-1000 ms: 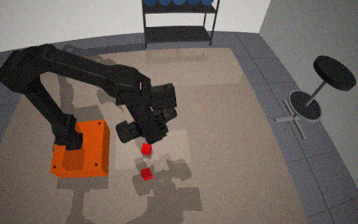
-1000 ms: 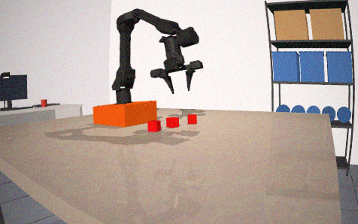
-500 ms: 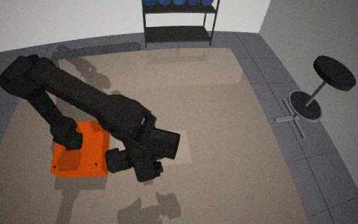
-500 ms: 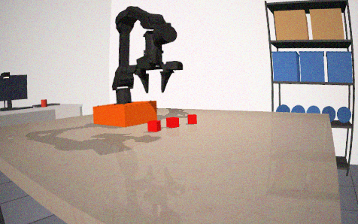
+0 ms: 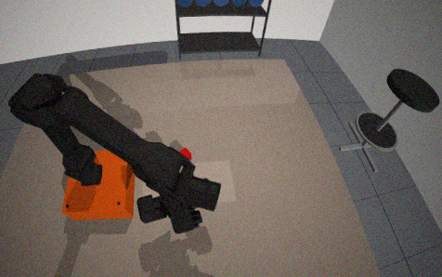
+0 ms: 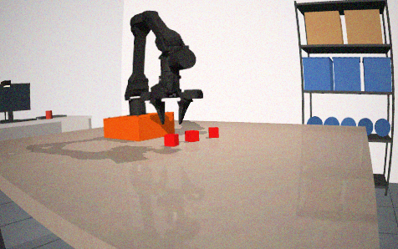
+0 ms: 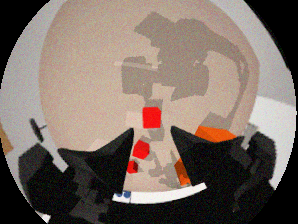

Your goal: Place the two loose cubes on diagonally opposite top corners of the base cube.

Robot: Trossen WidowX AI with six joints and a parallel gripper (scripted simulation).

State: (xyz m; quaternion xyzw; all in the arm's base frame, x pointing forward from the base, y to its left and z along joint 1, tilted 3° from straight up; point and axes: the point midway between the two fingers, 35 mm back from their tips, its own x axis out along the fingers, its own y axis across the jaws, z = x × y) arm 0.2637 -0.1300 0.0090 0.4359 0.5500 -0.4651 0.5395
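My gripper tip is now 3 cm short of the red base cube, 21 cm to the right of it and 5 cm above it.
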